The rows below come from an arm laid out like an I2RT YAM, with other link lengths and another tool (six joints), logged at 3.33 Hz.
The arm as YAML. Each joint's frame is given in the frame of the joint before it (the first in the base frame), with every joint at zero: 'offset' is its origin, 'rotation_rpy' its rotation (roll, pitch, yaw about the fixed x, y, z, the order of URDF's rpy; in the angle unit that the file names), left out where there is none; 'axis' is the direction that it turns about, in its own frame. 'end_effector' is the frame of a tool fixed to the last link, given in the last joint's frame.
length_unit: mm
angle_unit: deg
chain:
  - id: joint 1
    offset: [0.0, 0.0, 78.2]
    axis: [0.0, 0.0, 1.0]
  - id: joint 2
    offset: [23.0, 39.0, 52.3]
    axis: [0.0, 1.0, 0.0]
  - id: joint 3
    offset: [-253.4, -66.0, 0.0]
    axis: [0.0, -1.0, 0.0]
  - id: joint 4
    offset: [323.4, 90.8, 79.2]
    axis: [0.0, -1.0, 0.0]
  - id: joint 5
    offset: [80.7, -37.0, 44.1]
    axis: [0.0, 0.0, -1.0]
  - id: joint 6
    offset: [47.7, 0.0, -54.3]
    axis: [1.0, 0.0, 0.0]
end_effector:
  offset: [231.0, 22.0, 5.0]
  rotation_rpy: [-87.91, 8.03, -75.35]
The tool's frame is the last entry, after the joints.
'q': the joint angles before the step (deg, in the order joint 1, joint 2, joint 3, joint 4, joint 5, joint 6). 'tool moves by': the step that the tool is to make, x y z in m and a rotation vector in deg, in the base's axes. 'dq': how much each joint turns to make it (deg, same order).
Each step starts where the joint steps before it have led.
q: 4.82 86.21 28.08 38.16 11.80 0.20
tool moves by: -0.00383 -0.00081 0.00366 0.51 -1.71 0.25
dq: -0.40 -0.38 -1.90 3.24 -0.74 0.14
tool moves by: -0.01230 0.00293 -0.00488 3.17 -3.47 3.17
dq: -2.90 2.13 -4.78 10.39 -6.66 1.15
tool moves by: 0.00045 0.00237 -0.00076 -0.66 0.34 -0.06
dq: 0.67 -0.08 0.31 -0.71 0.87 -0.44
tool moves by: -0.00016 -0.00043 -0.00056 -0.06 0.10 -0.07
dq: -0.01 -0.02 0.00 -0.11 0.08 -0.04
